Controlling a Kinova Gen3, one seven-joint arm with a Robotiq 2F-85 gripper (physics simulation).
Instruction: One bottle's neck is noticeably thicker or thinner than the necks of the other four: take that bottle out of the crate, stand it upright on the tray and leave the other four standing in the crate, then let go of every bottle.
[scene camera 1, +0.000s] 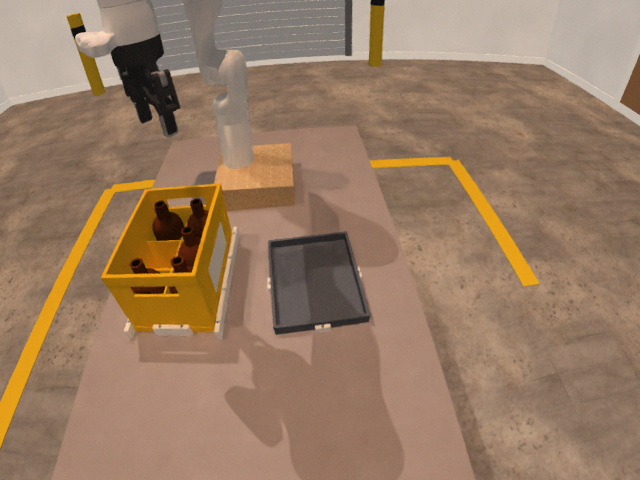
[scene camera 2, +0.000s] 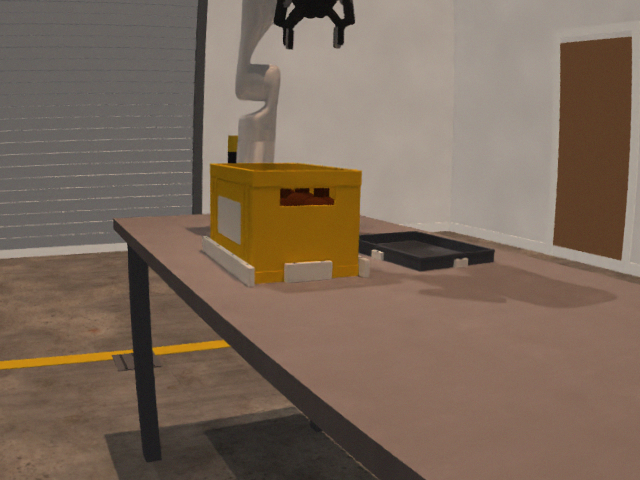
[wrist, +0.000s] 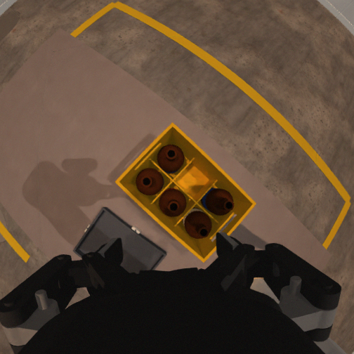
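Seen in the pictures: gripper, fingertip midpoint: (scene camera 1: 158, 127) (scene camera 2: 312, 48); arm's base at its link origin: (scene camera 1: 238, 160).
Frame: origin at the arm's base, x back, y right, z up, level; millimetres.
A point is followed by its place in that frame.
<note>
My gripper (scene camera 1: 157, 125) {x -412, y -29, z 313 mm} (scene camera 2: 313, 46) {x -412, y -29, z 313 mm} (wrist: 169, 246) is open and empty, high above the table and apart from the crate. The yellow crate (scene camera 1: 155, 312) {x -546, y 29, z -10 mm} (scene camera 2: 310, 232) {x -543, y 4, z -2 mm} (wrist: 214, 164) holds five brown bottles. In the wrist view, a bottle (wrist: 149, 181), another bottle (wrist: 172, 202) and a third bottle (wrist: 198, 224) stand along the tray side. On the other side, a bottle (wrist: 171, 158) and a bottle (wrist: 218, 202) stand at the ends, with an empty compartment between them. I cannot tell which neck differs. The dark tray (scene camera 1: 289, 289) {x -410, y -214, z -73 mm} (scene camera 2: 413, 248) {x -337, y -277, z -73 mm} (wrist: 112, 227) is empty.
White strips (scene camera 1: 173, 330) {x -555, y 2, z -55 mm} (scene camera 2: 307, 271) {x -556, y 11, z -62 mm} line the crate's base. Small pale clips (scene camera 1: 323, 327) {x -508, y -298, z -64 mm} (scene camera 2: 460, 262) {x -510, y -293, z -69 mm} sit at the tray's edges. The arm's wooden base block (scene camera 1: 258, 193) {x -126, y -87, z -28 mm} stands behind the crate and tray in scene camera 1. The crate walls rise around the bottles.
</note>
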